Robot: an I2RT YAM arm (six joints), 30 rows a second.
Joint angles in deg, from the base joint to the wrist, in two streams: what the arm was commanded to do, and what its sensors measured. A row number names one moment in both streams.
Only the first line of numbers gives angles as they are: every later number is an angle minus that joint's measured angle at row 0.
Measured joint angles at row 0:
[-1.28 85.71 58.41 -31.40 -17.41 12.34]
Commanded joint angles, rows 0 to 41:
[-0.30 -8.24 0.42 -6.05 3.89 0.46]
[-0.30 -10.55 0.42 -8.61 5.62 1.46]
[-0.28 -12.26 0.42 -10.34 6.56 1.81]
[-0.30 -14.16 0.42 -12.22 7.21 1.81]
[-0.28 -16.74 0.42 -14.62 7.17 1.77]
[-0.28 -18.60 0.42 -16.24 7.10 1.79]
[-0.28 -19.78 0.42 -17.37 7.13 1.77]
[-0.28 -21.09 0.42 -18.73 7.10 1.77]
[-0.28 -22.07 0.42 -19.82 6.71 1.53]
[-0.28 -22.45 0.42 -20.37 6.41 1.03]
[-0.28 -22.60 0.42 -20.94 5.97 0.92]
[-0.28 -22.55 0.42 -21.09 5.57 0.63]
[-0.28 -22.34 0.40 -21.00 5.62 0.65]
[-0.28 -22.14 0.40 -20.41 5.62 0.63]
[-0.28 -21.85 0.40 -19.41 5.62 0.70]
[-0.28 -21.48 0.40 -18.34 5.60 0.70]
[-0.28 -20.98 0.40 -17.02 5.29 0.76]
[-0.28 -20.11 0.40 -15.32 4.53 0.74]
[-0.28 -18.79 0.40 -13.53 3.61 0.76]
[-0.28 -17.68 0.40 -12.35 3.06 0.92]
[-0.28 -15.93 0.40 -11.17 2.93 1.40]
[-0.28 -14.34 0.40 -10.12 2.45 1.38]
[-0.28 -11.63 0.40 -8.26 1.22 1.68]
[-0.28 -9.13 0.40 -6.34 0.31 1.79]
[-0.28 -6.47 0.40 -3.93 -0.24 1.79]
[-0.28 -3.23 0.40 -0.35 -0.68 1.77]
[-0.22 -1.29 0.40 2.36 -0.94 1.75]
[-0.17 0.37 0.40 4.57 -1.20 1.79]
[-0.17 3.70 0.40 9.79 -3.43 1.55]
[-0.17 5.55 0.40 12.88 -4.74 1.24]
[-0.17 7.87 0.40 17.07 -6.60 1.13]
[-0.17 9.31 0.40 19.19 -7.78 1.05]
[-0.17 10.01 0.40 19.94 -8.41 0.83]
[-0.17 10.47 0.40 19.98 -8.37 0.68]
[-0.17 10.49 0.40 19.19 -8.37 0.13]
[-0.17 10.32 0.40 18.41 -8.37 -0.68]
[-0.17 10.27 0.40 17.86 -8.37 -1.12]
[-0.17 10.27 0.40 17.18 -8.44 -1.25]
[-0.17 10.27 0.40 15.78 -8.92 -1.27]
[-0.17 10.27 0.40 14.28 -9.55 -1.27]
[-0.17 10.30 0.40 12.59 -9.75 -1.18]
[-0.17 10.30 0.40 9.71 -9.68 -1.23]
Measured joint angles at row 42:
[0.05 10.23 -0.06 11.59 -7.80 -0.13]
